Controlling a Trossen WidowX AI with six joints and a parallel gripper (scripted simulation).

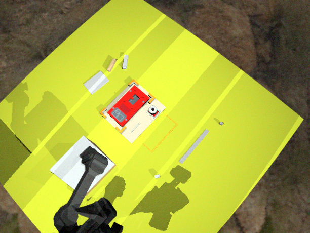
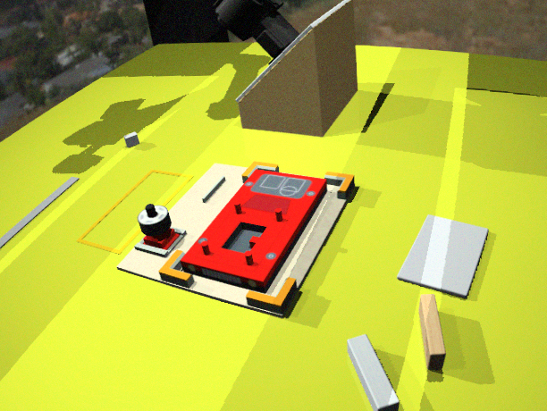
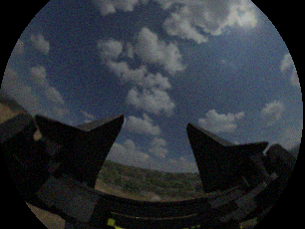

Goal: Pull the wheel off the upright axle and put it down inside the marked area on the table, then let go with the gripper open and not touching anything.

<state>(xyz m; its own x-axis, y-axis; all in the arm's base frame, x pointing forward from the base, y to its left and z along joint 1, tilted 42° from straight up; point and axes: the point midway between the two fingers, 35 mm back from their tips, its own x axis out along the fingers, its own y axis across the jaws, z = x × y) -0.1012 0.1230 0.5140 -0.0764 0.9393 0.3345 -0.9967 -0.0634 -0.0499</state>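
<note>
Right now my gripper tip is 45 cm short of the wheel, 21 cm to the right of it and 60 cm above it. The rest, counted from my gripper tip: grey plate: 36 cm ahead, 54 cm to the left, 63 cm below; then wooden block: 48 cm ahead, 55 cm to the left, 62 cm below; then long grey strip: 47 cm ahead, 6 cm to the right, 64 cm below.
</note>
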